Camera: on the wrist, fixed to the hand. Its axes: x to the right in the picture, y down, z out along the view.
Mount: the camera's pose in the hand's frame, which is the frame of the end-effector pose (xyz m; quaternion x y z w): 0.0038 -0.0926 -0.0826 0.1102 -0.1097 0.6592 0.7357
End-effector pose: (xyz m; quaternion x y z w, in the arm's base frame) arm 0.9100 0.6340 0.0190 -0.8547 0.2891 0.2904 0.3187
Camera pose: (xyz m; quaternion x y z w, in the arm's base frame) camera 1.0012 0.6323 0.1032 -0.3713 0.7732 0.4856 0.1689
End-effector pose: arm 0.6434 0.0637 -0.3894 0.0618 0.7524 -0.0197 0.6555
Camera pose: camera 0.5506 -0.0187 -0.3864 0.6115 0.4387 0.3279 0.5710
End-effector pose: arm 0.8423 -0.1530 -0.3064 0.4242 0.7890 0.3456 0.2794
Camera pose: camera 0.7357 -0.2123 -0.3294 0.9009 0.3083 0.3050 0.0175
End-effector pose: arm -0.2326 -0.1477 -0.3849 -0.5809 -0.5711 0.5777 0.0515
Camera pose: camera -0.2294 -0.0637 -0.2936 0.7348 -0.0208 -0.5856 0.3416
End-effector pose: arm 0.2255 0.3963 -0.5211 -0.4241 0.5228 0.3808 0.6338
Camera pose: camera 0.2838 0.2867 -0.5197 0.1442 0.6367 0.6869 0.3194
